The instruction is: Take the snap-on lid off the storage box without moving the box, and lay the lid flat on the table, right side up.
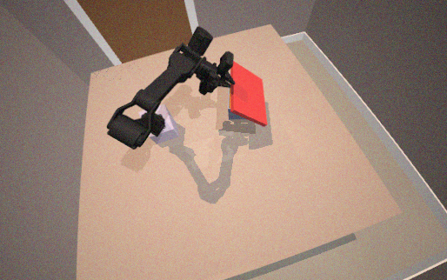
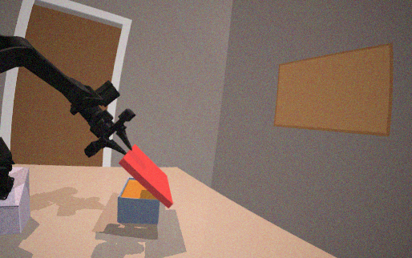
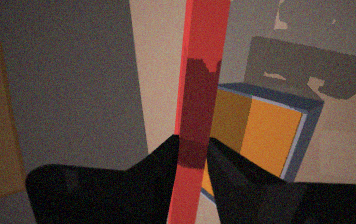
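The red lid lies 60 mm ahead of my gripper tip, 50 mm below it and 20 mm to the right of it. Also, from my gripper tip: box: 190 mm below, 80 mm to the left, 70 mm ahead.
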